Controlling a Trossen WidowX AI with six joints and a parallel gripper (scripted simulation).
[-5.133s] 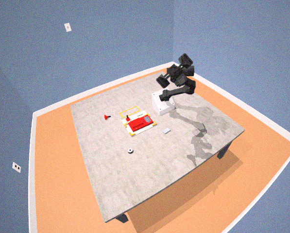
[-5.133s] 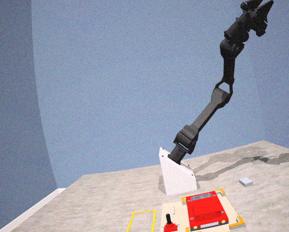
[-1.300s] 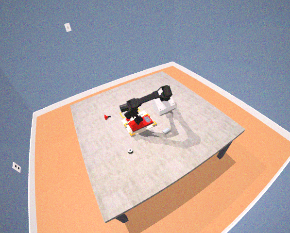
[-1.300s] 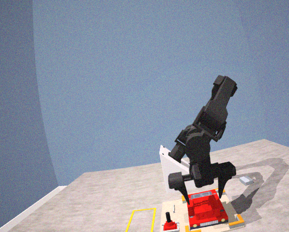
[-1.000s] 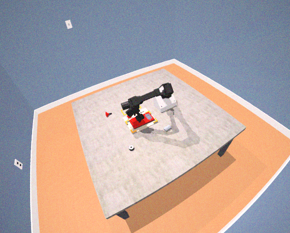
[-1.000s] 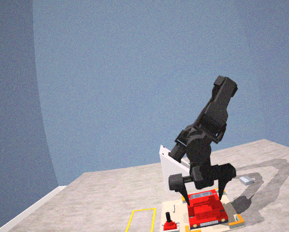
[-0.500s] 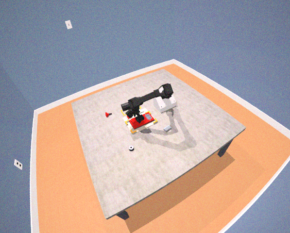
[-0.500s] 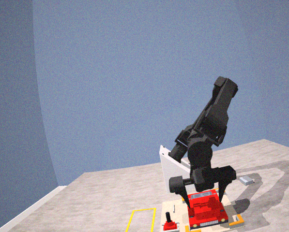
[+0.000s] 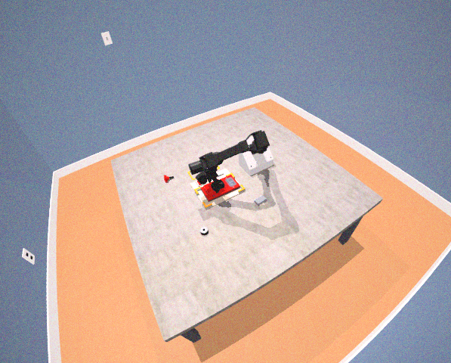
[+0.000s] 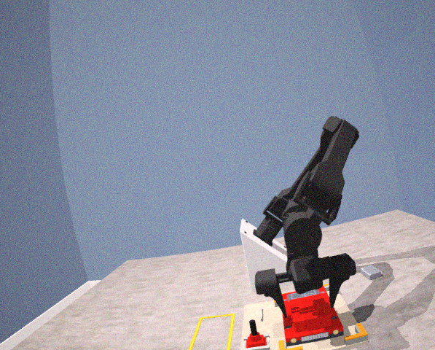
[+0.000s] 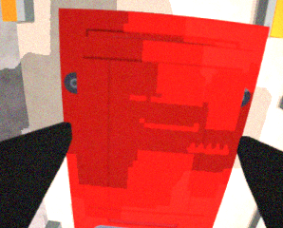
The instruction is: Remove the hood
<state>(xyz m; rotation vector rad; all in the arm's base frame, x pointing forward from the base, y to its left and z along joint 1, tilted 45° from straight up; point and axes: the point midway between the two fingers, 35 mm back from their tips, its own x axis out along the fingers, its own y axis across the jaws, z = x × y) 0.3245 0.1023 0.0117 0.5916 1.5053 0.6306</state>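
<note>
My gripper tip is right at the red hood. Also, from my gripper tip: black-and-white wheel (16 cm ahead, 21 cm to the left, 3 cm below).
</note>
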